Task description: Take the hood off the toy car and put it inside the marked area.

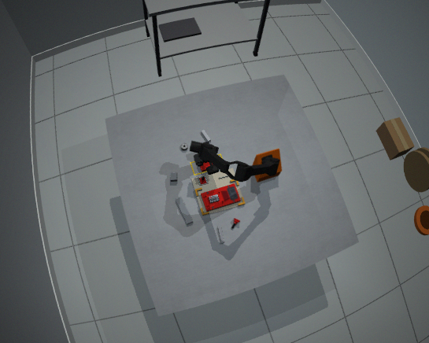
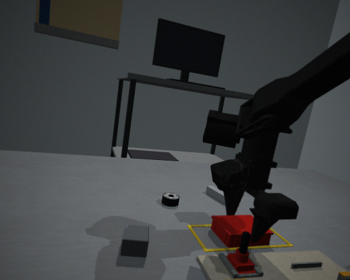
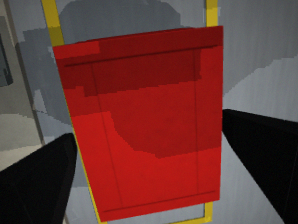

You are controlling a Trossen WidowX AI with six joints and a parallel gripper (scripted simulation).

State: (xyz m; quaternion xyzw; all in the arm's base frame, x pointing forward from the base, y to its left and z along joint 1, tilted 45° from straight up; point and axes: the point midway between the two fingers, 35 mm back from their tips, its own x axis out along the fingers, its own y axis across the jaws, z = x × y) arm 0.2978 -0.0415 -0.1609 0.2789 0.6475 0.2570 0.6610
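My gripper tip is now right at the red hood. The rest, counted from my gripper tip: black wheel (90 mm ahead, 150 mm to the right); long grey bar (220 mm ahead, 220 mm to the left).
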